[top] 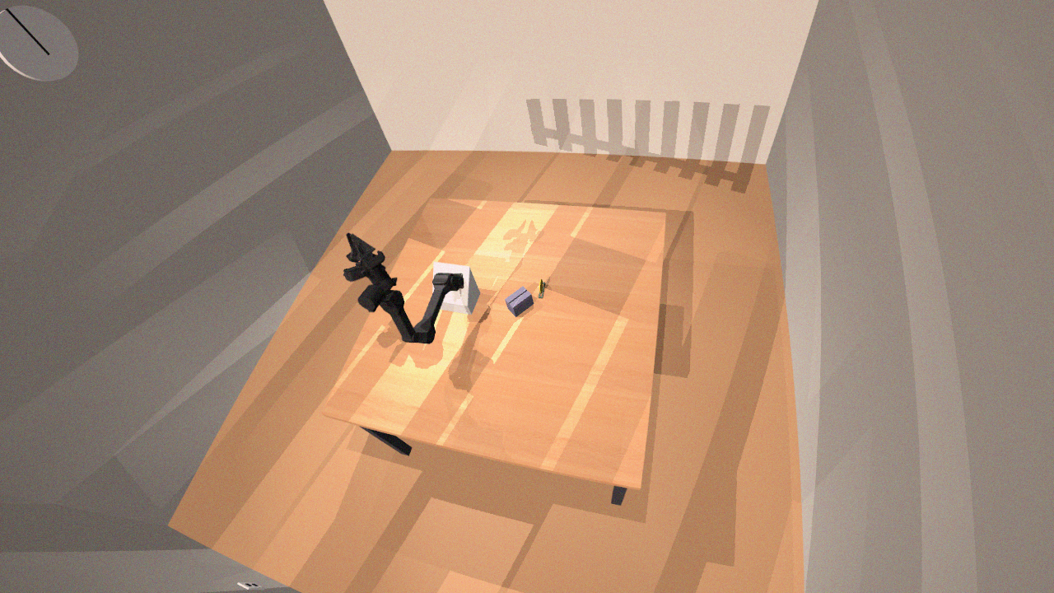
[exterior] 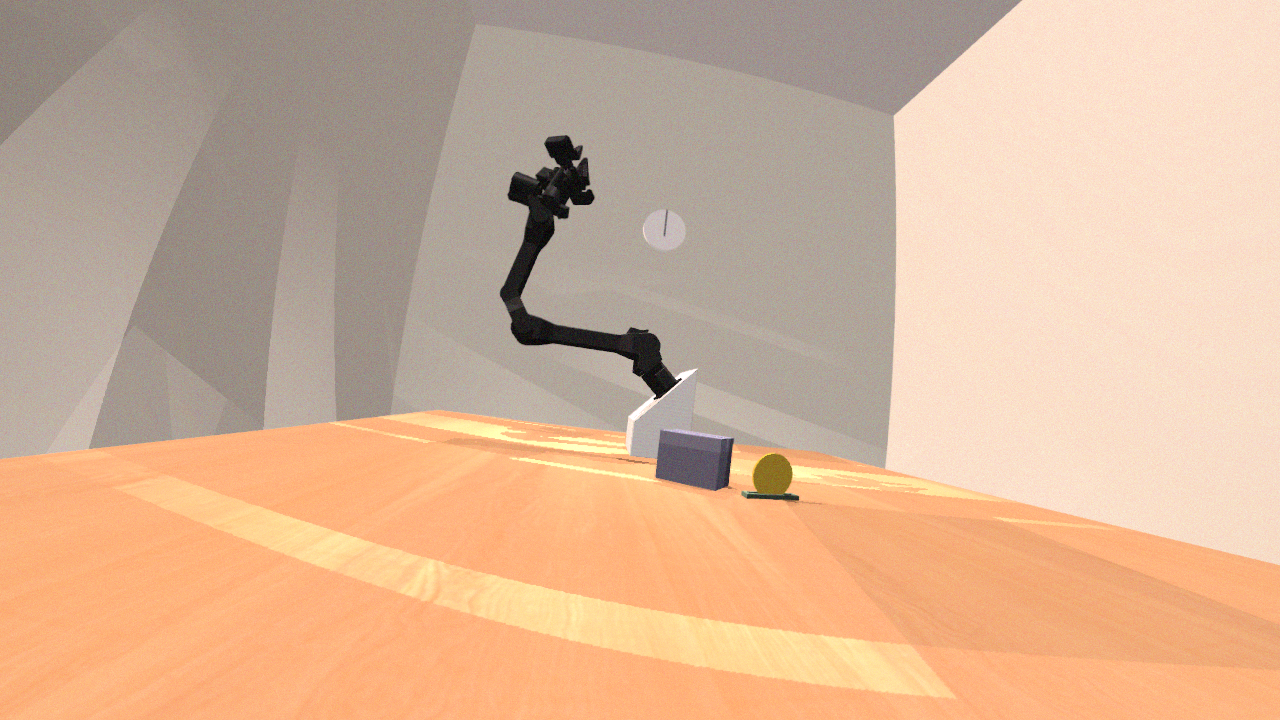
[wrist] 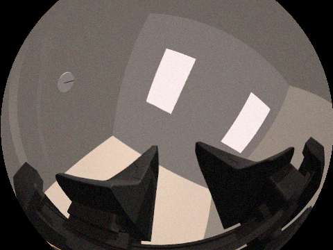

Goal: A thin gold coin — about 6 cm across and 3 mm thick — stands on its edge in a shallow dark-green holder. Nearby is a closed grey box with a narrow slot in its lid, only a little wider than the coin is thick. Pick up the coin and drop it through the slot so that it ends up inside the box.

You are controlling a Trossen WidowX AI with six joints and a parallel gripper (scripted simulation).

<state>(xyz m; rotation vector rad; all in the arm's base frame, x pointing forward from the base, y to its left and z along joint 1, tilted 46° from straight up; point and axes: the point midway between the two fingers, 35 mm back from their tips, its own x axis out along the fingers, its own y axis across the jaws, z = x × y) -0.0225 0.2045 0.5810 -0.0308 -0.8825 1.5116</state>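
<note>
Right now the gold coin is 690 mm below my gripper tip, 440 mm ahead of it and 340 mm to the left of it.
</note>
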